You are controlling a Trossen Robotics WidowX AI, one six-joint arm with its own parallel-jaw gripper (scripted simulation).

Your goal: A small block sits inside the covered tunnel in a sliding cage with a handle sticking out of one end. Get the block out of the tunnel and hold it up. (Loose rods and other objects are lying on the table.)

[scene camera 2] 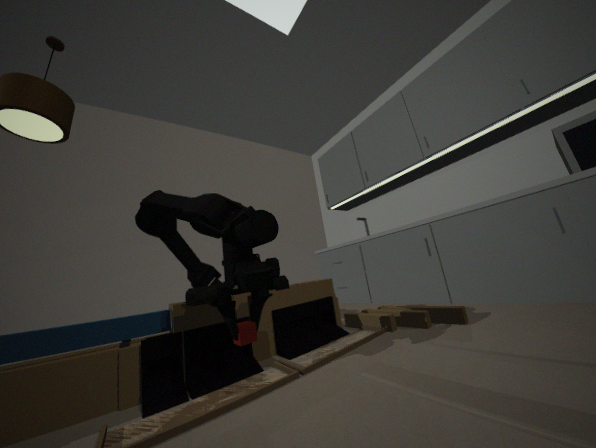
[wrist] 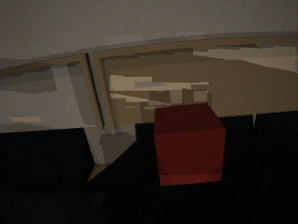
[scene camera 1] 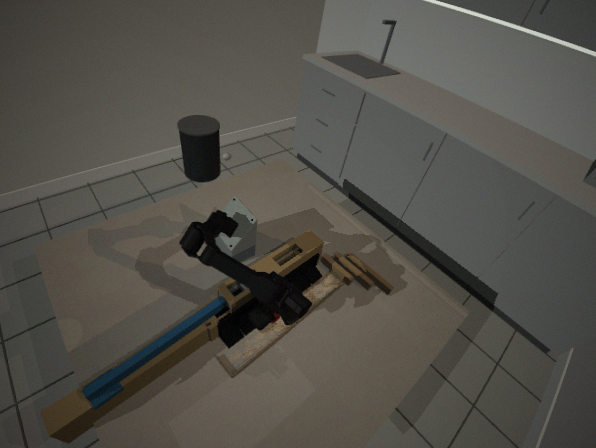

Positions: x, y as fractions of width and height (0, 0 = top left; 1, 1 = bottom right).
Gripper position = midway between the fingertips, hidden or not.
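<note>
There's a long blue handle (scene camera 1: 0.18, 0.86) that I can see here. A red block (wrist: 0.64, 0.62) is here too, and my gripper (scene camera 2: 0.41, 0.75) carries the red block. I can also see my gripper (wrist: 0.62, 0.59), and there's my gripper (scene camera 1: 0.46, 0.71) again.
</note>
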